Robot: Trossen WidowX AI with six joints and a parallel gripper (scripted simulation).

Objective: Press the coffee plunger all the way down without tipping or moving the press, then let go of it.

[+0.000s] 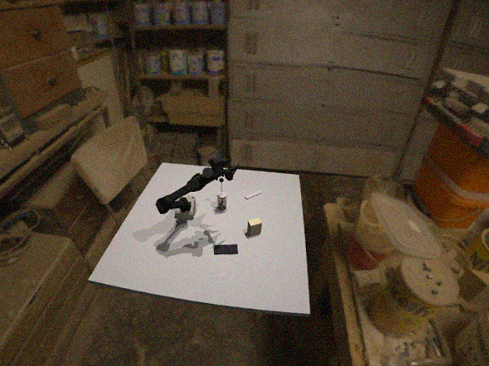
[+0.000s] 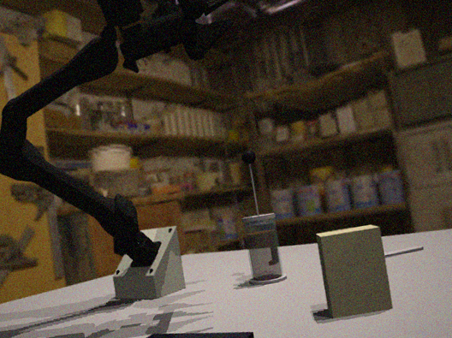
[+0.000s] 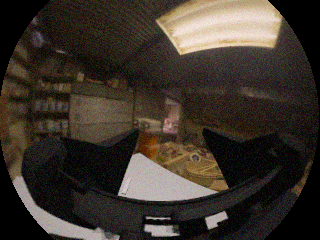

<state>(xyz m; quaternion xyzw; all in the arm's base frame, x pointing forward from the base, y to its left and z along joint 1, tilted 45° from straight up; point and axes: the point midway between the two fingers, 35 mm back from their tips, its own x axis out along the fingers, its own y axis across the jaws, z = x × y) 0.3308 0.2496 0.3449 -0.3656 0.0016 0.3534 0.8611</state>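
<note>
Right now my gripper tip is 39 cm above the glass coffee press, 17 cm to the right of it and 11 cm past it.
</note>
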